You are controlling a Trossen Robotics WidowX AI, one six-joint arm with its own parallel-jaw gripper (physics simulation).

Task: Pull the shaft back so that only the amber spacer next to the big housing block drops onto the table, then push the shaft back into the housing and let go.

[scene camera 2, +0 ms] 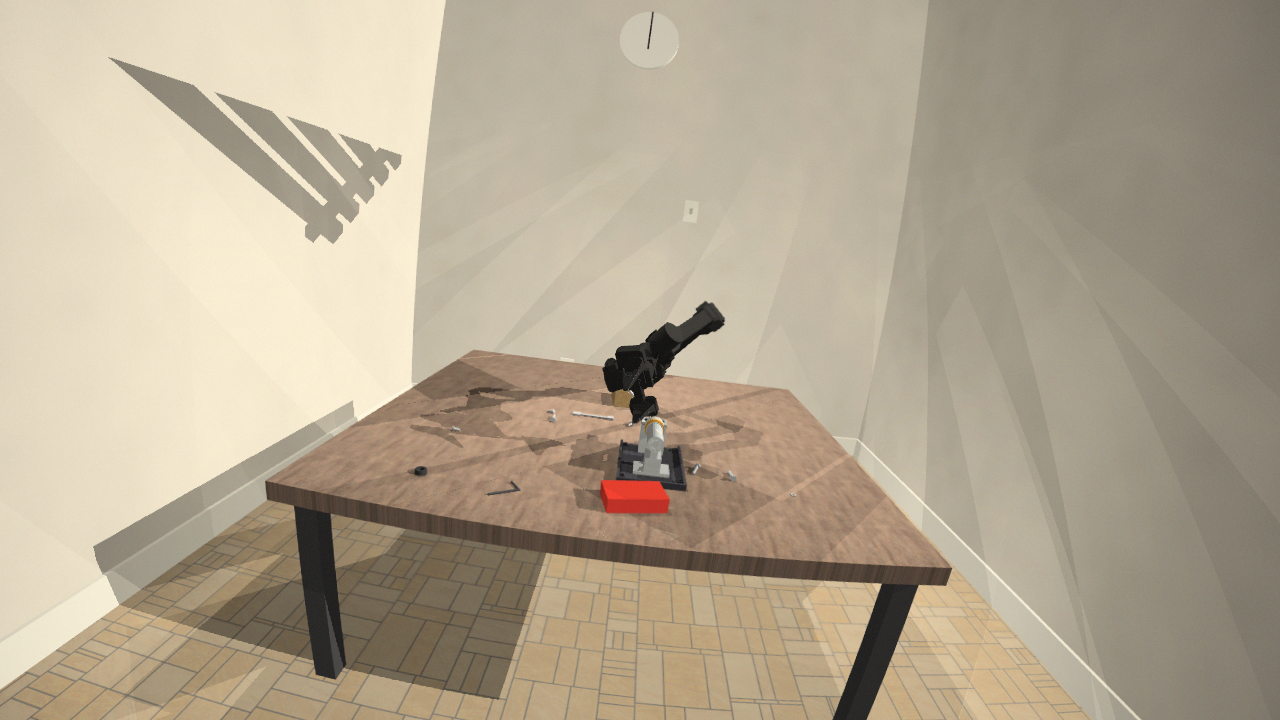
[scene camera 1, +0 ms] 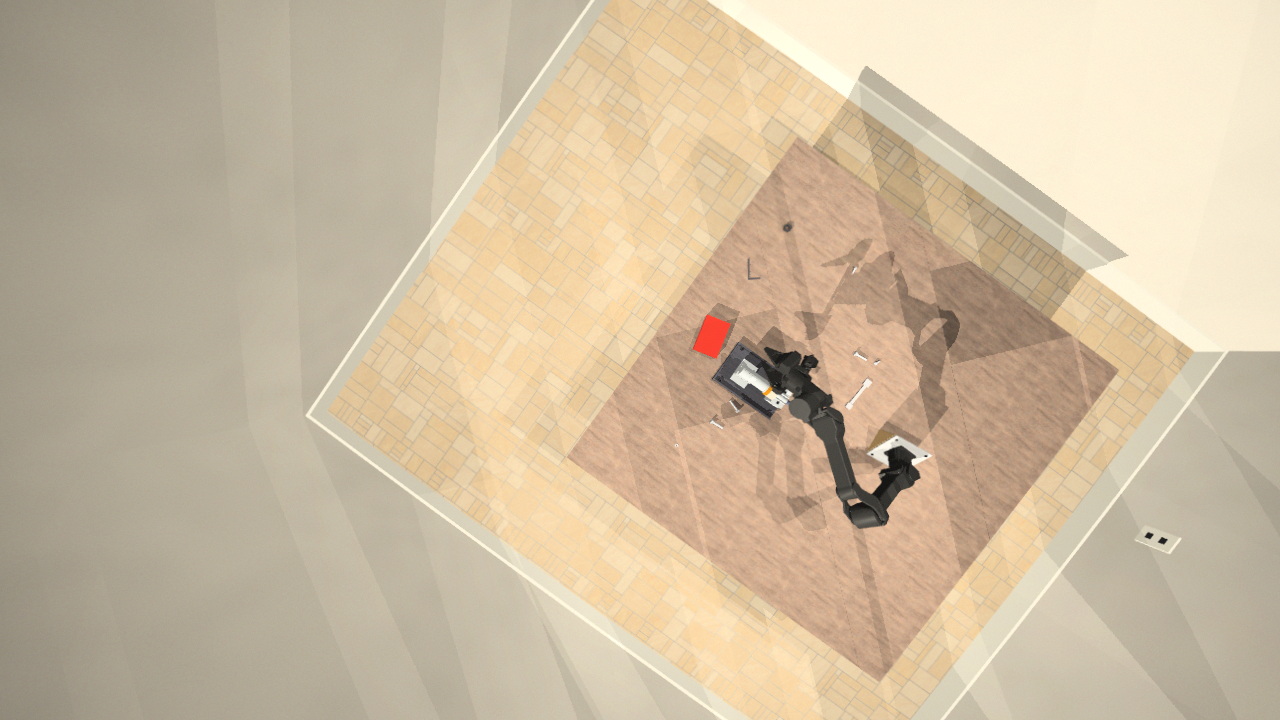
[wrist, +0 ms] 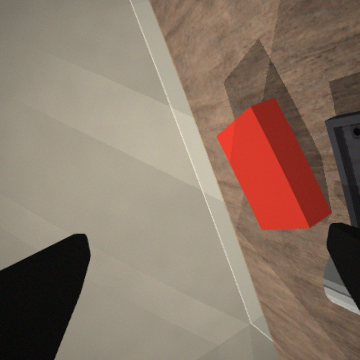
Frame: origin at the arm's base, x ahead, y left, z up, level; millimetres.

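Where they show: gripper, fingertip midpoint: [scene camera 2: 630,406] [scene camera 1: 763,355] [wrist: 208,240]; arm's base at its link origin: [scene camera 1: 899,454].
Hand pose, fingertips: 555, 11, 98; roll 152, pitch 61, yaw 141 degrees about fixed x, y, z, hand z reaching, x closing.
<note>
Each offset is from my fingertips to the top centre of the thing, as dx, dy, dz.
The big light-grey housing block [scene camera 1: 744,371] [scene camera 2: 651,458] stands in a dark tray [scene camera 1: 742,397] [scene camera 2: 662,485] [wrist: 338,150]. The amber spacer @[-90, +63, -52] [scene camera 1: 768,391] [scene camera 2: 654,420] shows as a thin band at the housing's end nearer the arm. Small pale parts sit beyond it; the shaft cannot be made out clearly under the arm. My gripper [scene camera 1: 772,369] [scene camera 2: 642,409] [wrist: 208,240] is open and empty, above and beside the spacer end. In the wrist view its right finger partly covers a grey rounded part at the lower right edge; the spacer does not show there.
A red block @[+141, +29, -124] [scene camera 1: 711,336] [scene camera 2: 634,497] [wrist: 270,170] lies beside the tray near the table edge. An L-shaped key @[+157, -232, -150] [scene camera 1: 750,275], a small dark round part @[+145, -404, -144] [scene camera 1: 787,227] [scene camera 2: 420,471], a white bar @[-360, -99, -146] [scene camera 1: 858,394] [scene camera 2: 592,415] and small bolts @[-44, +252, -137] [scene camera 1: 716,422] lie around.
</note>
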